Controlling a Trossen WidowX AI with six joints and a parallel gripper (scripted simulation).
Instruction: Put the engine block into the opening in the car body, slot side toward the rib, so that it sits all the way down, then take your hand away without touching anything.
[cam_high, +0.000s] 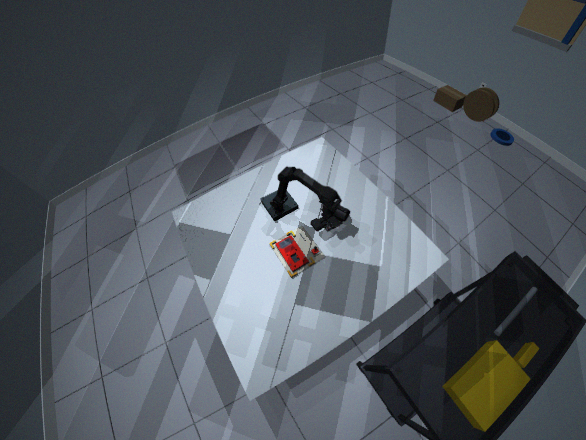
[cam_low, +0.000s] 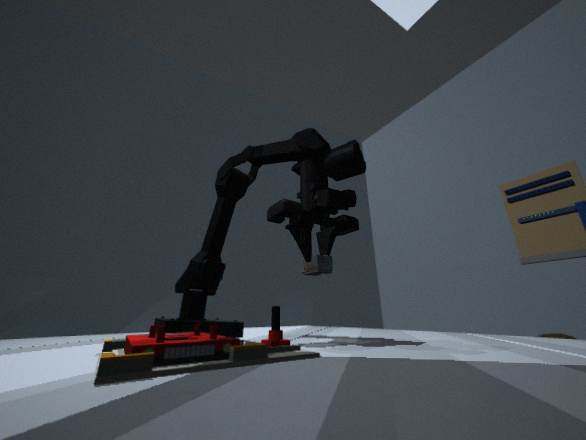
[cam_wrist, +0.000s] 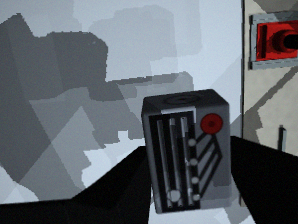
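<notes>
My gripper tip is 10 cm to the left of the black upright post, 10 cm above it and 5 cm short of it. The rest, counted from my gripper tip: engine block 1 cm below.
</notes>
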